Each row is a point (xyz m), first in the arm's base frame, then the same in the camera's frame.
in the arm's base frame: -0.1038 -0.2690 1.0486
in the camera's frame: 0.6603 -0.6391 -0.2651
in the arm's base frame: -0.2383 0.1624 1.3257
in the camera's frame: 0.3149 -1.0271 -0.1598
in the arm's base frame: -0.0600 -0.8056 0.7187
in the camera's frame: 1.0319 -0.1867 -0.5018
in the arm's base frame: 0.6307 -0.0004 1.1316
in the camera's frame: 0.8320 -0.6873 0.5009
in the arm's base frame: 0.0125 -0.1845 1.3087
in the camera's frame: 0.7208 -0.8943 -0.1254
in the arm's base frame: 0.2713 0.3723 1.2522
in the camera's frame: 0.3788 -0.9402 0.3857
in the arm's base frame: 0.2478 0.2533 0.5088
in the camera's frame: 0.2609 -0.1998 0.3139
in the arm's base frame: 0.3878 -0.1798 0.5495
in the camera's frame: 0.6975 -0.1162 0.2081
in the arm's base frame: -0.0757 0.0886 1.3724
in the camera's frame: 0.4700 -1.0329 -0.0598
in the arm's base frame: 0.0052 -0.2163 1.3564
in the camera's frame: 0.7562 -0.9335 -0.1488
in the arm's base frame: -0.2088 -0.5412 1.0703
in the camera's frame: 0.8366 -0.6081 -0.4965
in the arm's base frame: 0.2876 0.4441 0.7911
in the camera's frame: 0.2018 -0.5120 0.4432
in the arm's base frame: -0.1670 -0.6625 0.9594
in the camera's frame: 0.9267 -0.4667 -0.5222
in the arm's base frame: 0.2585 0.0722 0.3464
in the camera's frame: 0.3702 0.0015 0.2313
